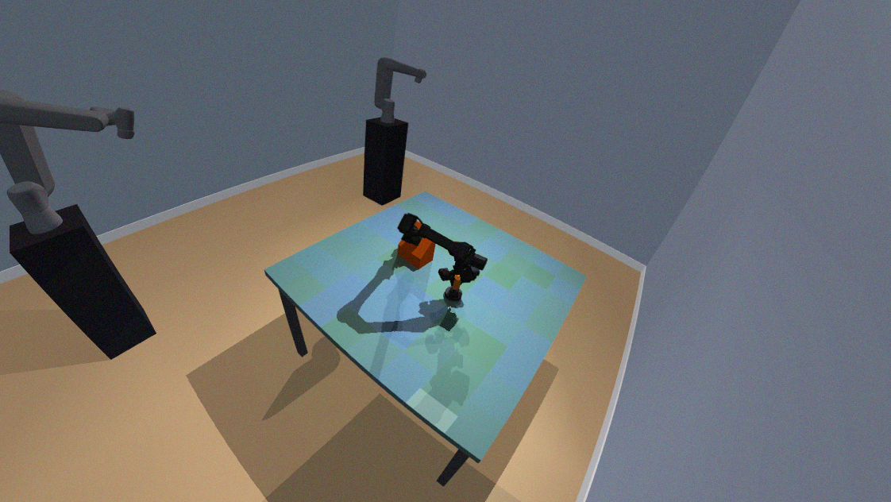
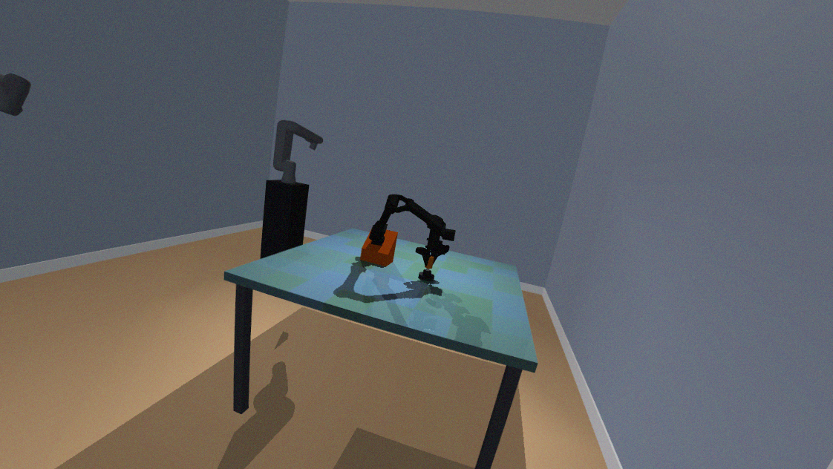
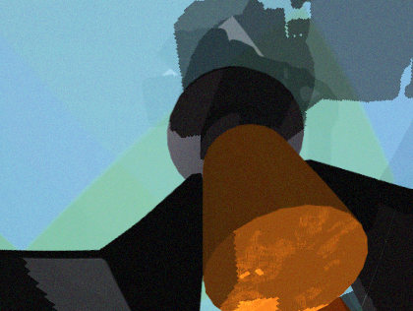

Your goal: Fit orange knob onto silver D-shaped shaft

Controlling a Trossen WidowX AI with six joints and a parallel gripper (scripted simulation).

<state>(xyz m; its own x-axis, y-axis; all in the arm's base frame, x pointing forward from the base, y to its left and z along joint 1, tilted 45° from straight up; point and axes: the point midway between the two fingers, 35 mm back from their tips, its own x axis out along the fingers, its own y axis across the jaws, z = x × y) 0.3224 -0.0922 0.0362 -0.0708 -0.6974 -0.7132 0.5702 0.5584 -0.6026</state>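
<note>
My gripper tip is 3 cm below the orange knob. Also, from my gripper tip: pedestal (4 cm below).
</note>
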